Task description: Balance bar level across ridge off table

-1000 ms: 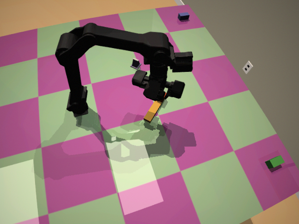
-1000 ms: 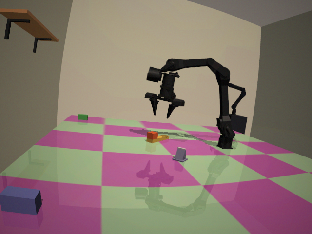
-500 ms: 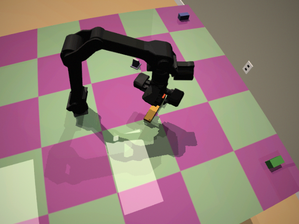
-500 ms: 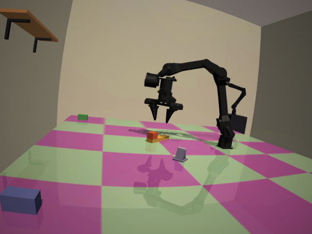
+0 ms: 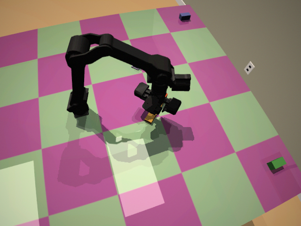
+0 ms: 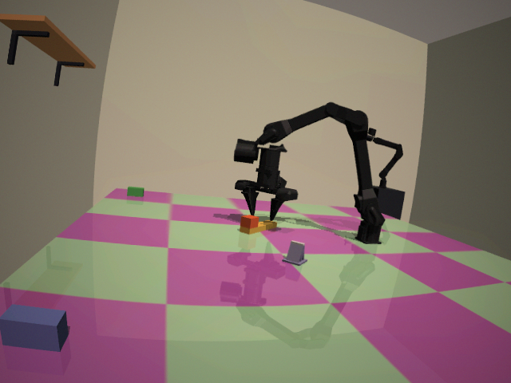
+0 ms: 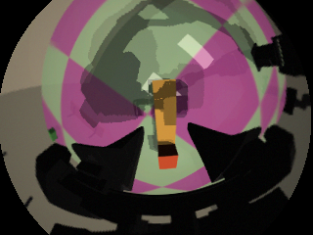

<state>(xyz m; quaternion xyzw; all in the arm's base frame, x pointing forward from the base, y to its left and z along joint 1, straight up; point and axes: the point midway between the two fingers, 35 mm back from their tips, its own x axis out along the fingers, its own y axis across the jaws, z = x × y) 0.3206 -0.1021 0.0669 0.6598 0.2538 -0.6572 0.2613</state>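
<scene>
The bar lies 30 mm ahead of my gripper tip, 30 mm to the left of it and 10 mm below it. From my gripper tip the other things lie so: green block: 420 mm ahead, 400 mm to the right, 20 mm below; blue block: 420 mm ahead, 600 mm to the left, 20 mm below.
</scene>
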